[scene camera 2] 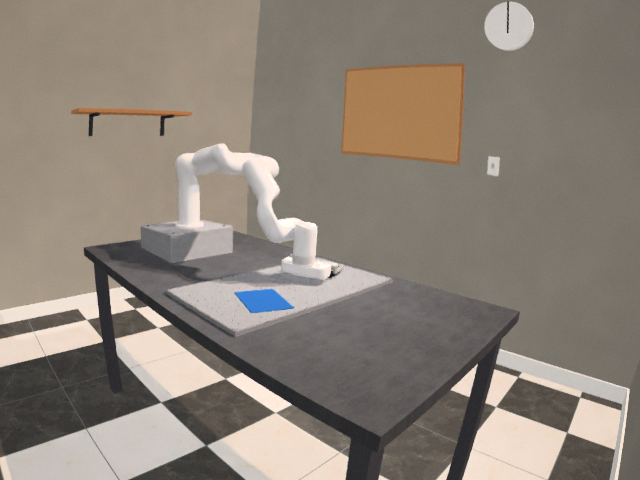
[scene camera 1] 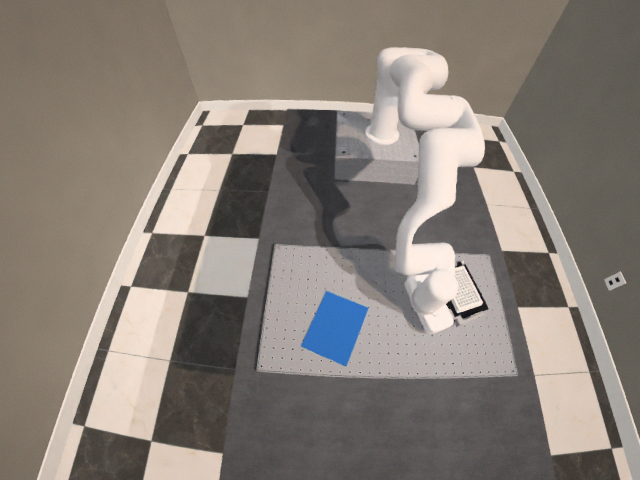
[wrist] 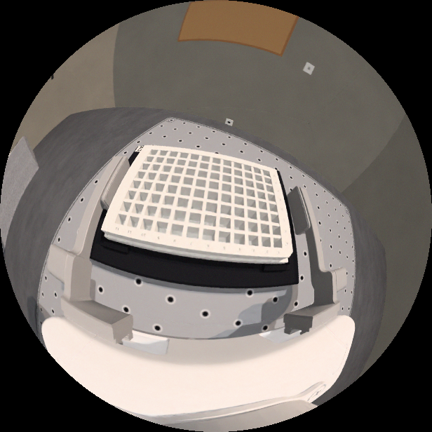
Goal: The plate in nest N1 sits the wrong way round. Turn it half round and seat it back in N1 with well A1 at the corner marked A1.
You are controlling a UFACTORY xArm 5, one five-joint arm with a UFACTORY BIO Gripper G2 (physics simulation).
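Observation:
The white plate (scene camera 1: 466,289) (wrist: 210,247) lies in the black nest (scene camera 1: 478,311) (wrist: 200,277). The nest's small A1 label (wrist: 140,148) shows at its far left corner in the wrist view. The faint numbers along the plate's near rim seem to fall from left to right there. My gripper (wrist: 207,196) is open, with one finger beyond each short side of the plate. The left finger stands close to the plate's edge; a gap shows at the right finger. Contact on the left cannot be told. In scene camera 2 the gripper body hides most of the plate and nest.
The nest stands on a grey perforated board (scene camera 1: 403,356) (scene camera 2: 356,279) (wrist: 190,317). A flat blue sheet (scene camera 1: 334,328) (scene camera 2: 264,300) lies on the board, to the left of the gripper in scene camera 1. The arm's grey base block (scene camera 1: 376,170) (scene camera 2: 201,245) stands at the table's back.

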